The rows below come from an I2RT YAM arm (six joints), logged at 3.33 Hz.
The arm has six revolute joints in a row. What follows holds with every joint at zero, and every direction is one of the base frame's. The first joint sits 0.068 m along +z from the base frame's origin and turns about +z. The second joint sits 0.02 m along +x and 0.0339 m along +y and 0.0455 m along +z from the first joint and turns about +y. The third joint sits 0.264 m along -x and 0.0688 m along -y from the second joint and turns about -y. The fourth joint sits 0.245 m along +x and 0.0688 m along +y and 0.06 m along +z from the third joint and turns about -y. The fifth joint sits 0.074 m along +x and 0.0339 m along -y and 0.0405 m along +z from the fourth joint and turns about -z. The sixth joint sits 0.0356 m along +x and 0.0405 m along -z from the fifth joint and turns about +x. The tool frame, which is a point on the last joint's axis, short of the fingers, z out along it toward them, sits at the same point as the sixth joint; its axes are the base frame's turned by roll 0, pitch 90 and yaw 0 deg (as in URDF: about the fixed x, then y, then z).
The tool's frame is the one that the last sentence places.
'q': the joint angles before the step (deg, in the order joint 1, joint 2, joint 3, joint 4, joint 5, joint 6). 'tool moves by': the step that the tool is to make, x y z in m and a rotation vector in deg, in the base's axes. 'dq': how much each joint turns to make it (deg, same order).
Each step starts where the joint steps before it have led.
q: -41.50, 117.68, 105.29, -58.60, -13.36, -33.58
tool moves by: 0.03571, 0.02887, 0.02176, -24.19, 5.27, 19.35
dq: 7.15, -1.05, 2.07, 5.76, 15.66, -20.15
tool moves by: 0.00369, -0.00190, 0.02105, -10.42, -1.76, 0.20
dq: 0.60, -1.74, 0.44, 5.49, 6.71, -3.70
